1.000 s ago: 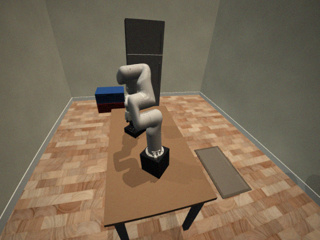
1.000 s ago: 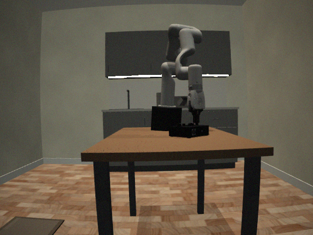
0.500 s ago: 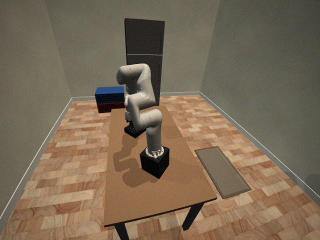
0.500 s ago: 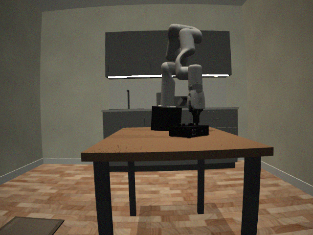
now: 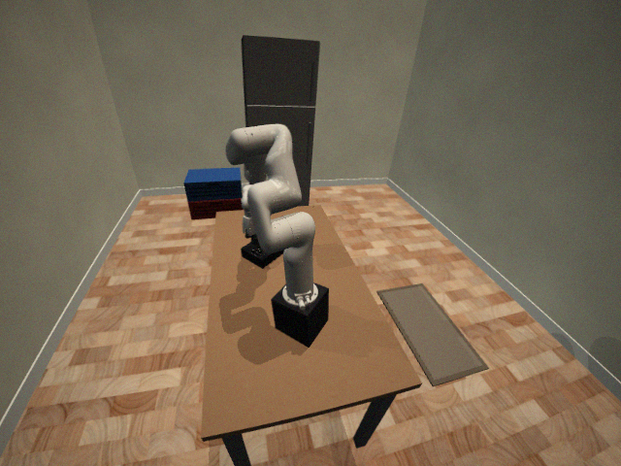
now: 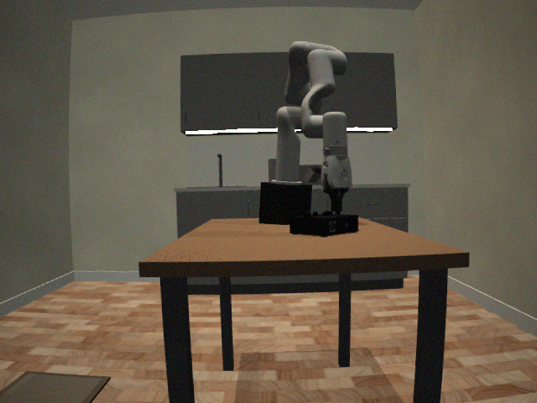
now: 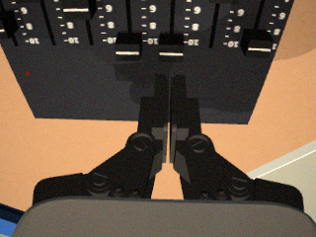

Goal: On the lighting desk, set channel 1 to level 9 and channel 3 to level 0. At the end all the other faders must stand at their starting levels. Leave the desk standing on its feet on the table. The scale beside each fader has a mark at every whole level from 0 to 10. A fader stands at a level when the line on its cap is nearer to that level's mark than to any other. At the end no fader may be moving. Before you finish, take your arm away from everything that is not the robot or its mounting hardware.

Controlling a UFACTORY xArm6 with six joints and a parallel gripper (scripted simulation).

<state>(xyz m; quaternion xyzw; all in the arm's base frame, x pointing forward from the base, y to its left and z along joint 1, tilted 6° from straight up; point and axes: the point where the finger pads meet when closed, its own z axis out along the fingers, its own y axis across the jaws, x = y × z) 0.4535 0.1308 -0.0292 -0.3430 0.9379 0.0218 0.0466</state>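
The fader cap lies 5 cm behind my hand, 1 cm to the left of it and 2 cm below it.
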